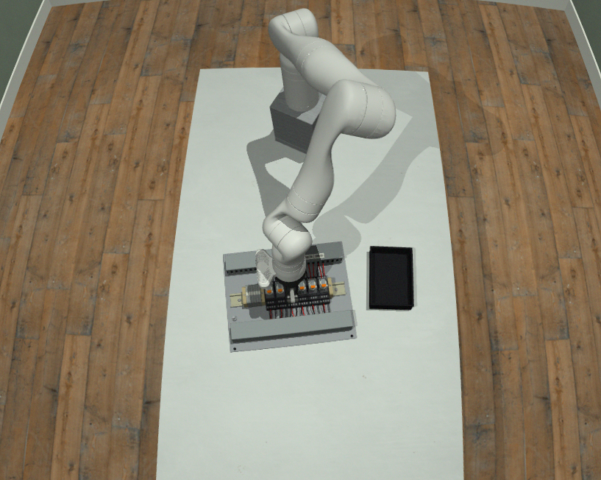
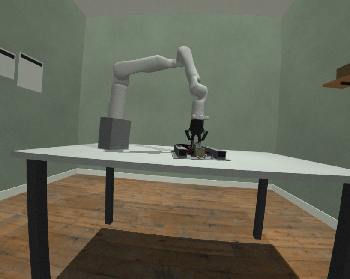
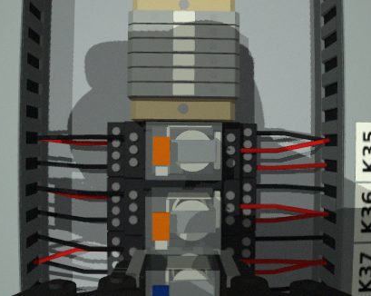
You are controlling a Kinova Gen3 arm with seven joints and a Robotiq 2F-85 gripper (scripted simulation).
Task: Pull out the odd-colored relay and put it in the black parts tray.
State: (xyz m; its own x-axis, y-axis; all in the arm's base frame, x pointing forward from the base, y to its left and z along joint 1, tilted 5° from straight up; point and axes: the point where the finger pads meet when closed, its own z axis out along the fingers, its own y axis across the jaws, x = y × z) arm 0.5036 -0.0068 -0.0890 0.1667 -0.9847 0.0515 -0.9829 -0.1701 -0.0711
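My hand is 1 cm above the blue-button relay. From my hand the other things lie so: black parts tray (5 cm behind, 26 cm to the left, 4 cm below); then grey relay panel (1 cm to the right, 3 cm below).
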